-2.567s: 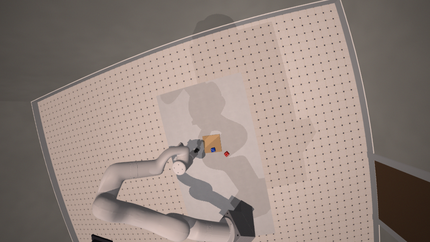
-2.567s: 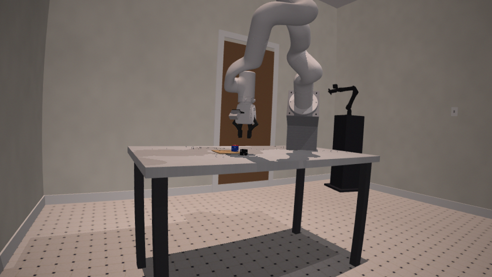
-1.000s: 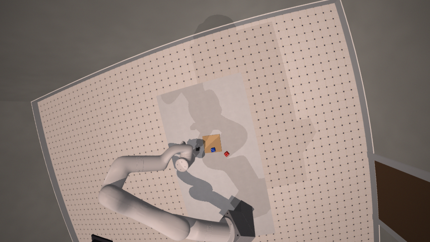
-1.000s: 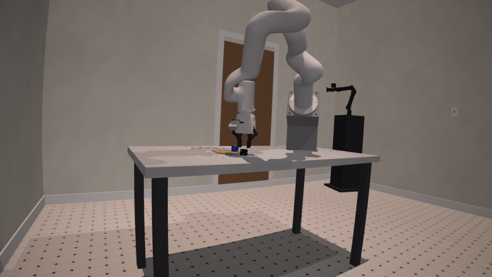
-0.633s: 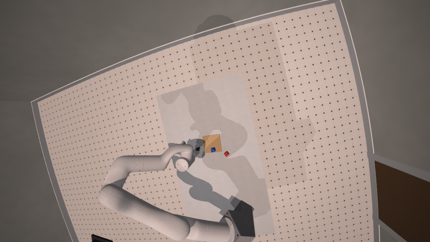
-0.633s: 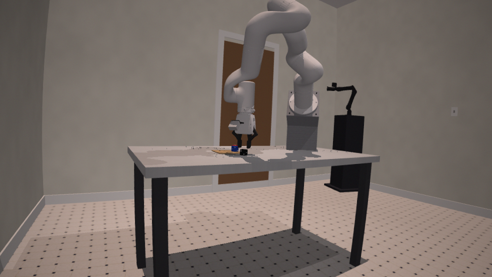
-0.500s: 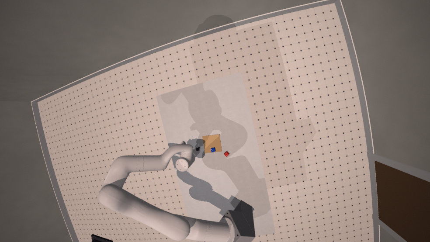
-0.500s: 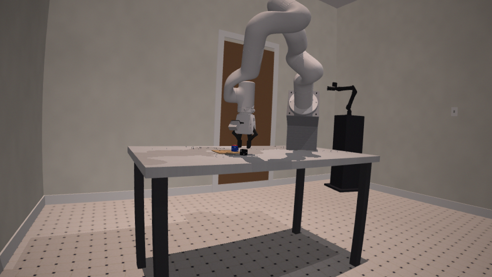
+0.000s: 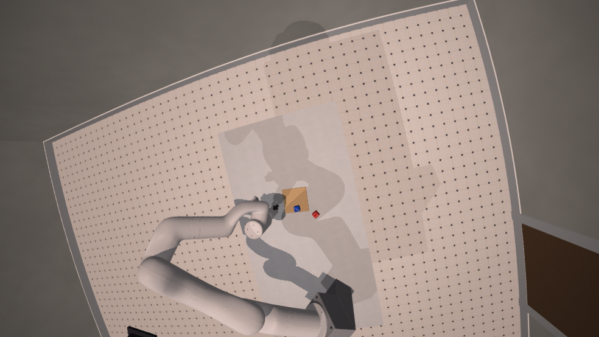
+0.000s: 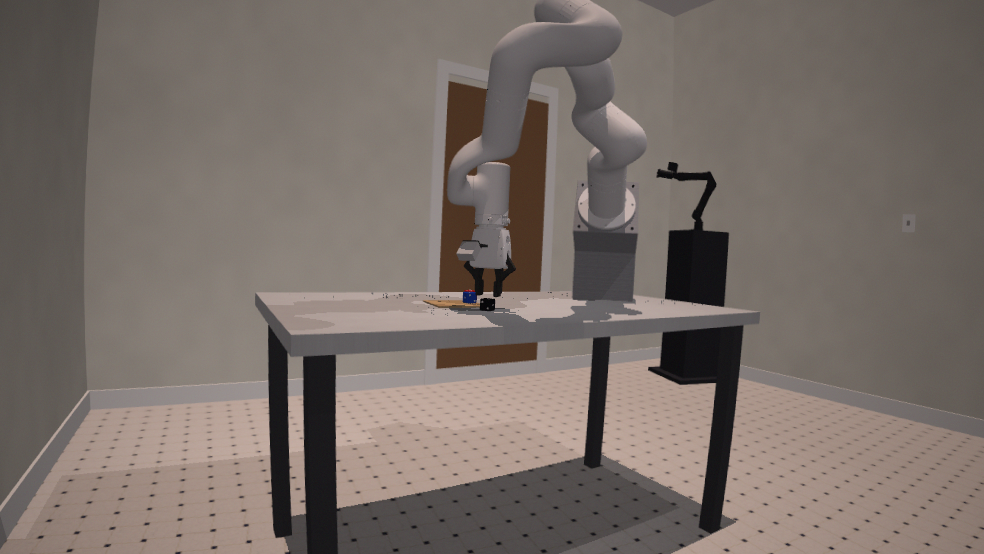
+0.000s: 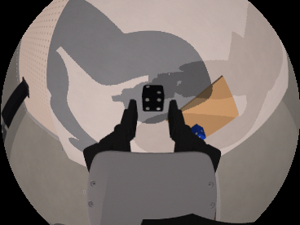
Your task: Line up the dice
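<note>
Now: the black die 40 mm below my hand. Also, from my hand: blue die (20 mm ahead, 130 mm to the right, 40 mm below); then tan mat (60 mm ahead, 120 mm to the right, 50 mm below); then red die (240 mm to the right, 40 mm below).
</note>
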